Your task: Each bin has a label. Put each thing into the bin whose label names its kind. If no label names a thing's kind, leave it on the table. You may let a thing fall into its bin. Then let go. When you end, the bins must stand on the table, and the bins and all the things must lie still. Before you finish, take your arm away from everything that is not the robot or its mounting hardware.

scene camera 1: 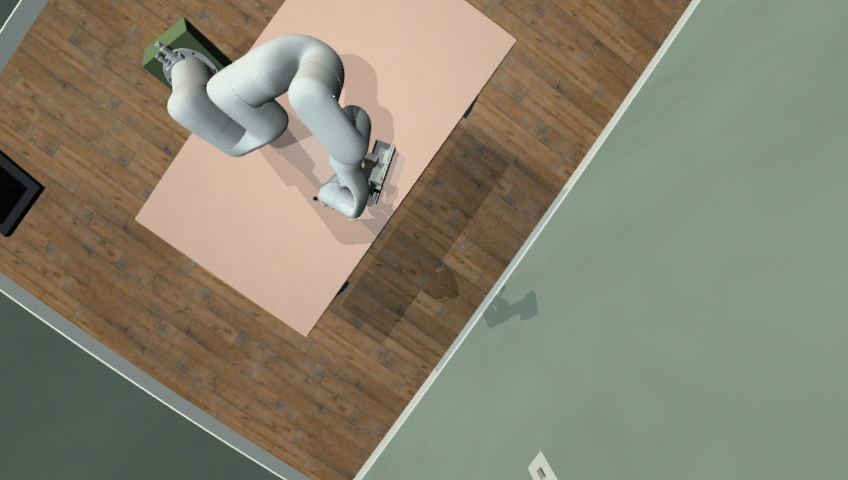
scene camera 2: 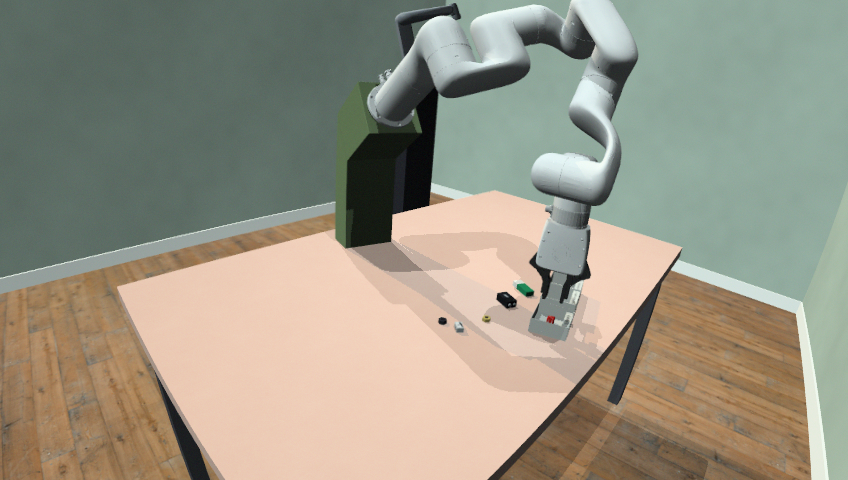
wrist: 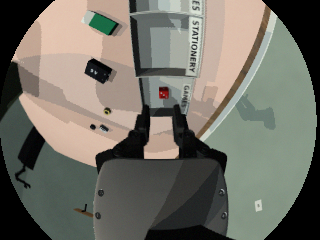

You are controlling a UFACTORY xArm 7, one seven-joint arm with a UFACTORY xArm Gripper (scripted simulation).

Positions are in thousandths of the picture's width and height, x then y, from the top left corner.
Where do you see a three-part bin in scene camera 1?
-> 449,309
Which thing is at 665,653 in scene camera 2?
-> A three-part bin.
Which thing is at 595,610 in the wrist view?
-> The gripper.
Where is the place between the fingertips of the gripper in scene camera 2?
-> At 653,622
